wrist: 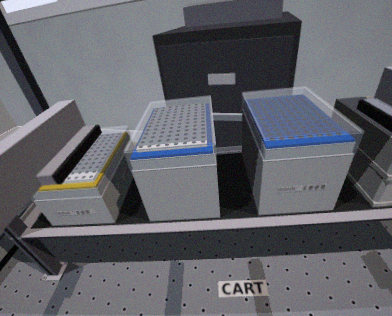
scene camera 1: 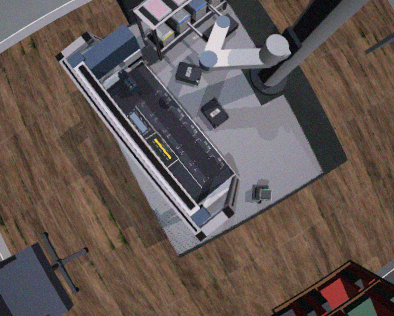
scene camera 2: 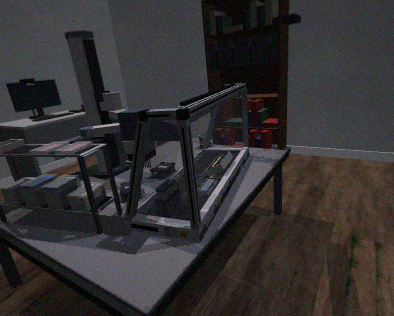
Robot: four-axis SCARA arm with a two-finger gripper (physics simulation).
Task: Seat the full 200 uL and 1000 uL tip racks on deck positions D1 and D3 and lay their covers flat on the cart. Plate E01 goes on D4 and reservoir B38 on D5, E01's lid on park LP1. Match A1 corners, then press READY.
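Note:
My gripper (wrist: 223, 101) is open and empty; its fingers show at the left and right edges of the wrist view, above and in front of the cart. A yellow-banded 200 rack (wrist: 77, 201) (scene camera 1: 165, 34) (scene camera 2: 86, 196) stands at the left of the cart shelf (wrist: 150, 229), partly behind the left finger. A blue-banded rack (wrist: 177, 187) with a grey-white top stands beside it. A blue-topped 1000 rack (wrist: 305, 175) stands to the right. All three have clear covers on. Another rack (wrist: 369, 176) is partly behind the right finger. Pink-topped plates (scene camera 1: 156, 9) (scene camera 2: 75, 146) lie on the cart's top shelf.
The framed dark deck (scene camera 1: 187, 135) (scene camera 2: 200, 167) holds a light-blue rectangle (scene camera 1: 139, 122) and a yellow strip (scene camera 1: 162, 149). Black labelled blocks (scene camera 1: 188, 73) (scene camera 1: 214, 112) lie between deck and arm column. A small device (scene camera 1: 262, 193) stands near the table's edge. Slender posts support the cart.

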